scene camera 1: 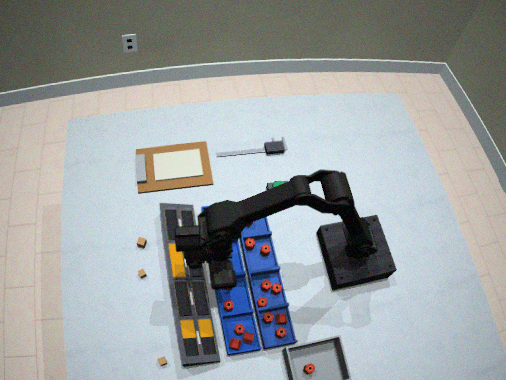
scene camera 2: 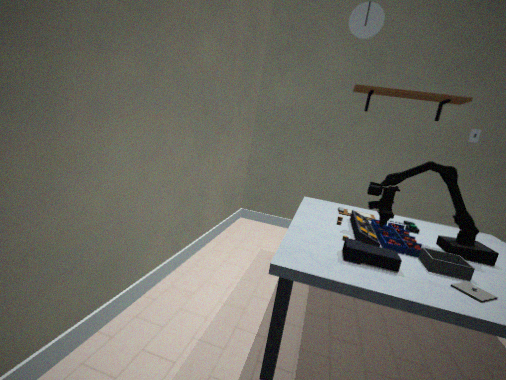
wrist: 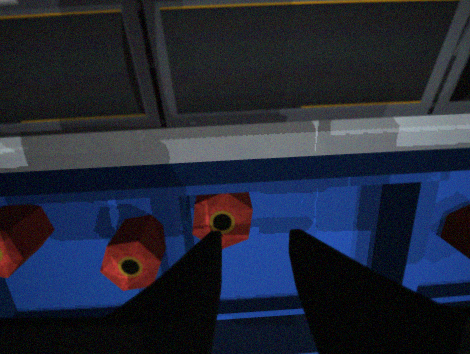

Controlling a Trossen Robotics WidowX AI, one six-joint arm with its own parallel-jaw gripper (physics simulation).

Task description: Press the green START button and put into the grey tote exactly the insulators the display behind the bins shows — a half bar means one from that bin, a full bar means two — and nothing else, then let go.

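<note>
Blue bins [scene camera 1: 261, 261] [wrist: 295, 280] stand in two columns and hold red hexagonal insulators [scene camera 1: 250, 243] with dark holes, plus some plain red blocks [scene camera 1: 248, 337]. My gripper [wrist: 255, 241] [scene camera 2: 384, 221] is partly open and empty, low over the column nearest the display. One insulator [wrist: 222, 216] stands by the left fingertip, outside the gap; another [wrist: 131, 266] is farther left. The display [scene camera 1: 201, 361] shows a full orange bar [scene camera 1: 176, 261] and two half bars [scene camera 1: 187, 328] [scene camera 1: 205, 328]; my gripper hides part of it. The grey tote [scene camera 1: 343, 357] [scene camera 2: 447, 270] holds one insulator [scene camera 1: 309, 368]. The green START button [scene camera 1: 280, 184] [scene camera 2: 413, 226] is partly behind my arm.
A clipboard [scene camera 1: 208, 162] and a caliper [scene camera 1: 275, 147] lie beyond the bins. Small wooden cubes [scene camera 1: 142, 242] [scene camera 1: 142, 273] [scene camera 1: 162, 361] lie beside the display. A long black box [scene camera 2: 370, 255] stands near the table edge, and a flat light plate [scene camera 2: 474, 291] lies near the tote.
</note>
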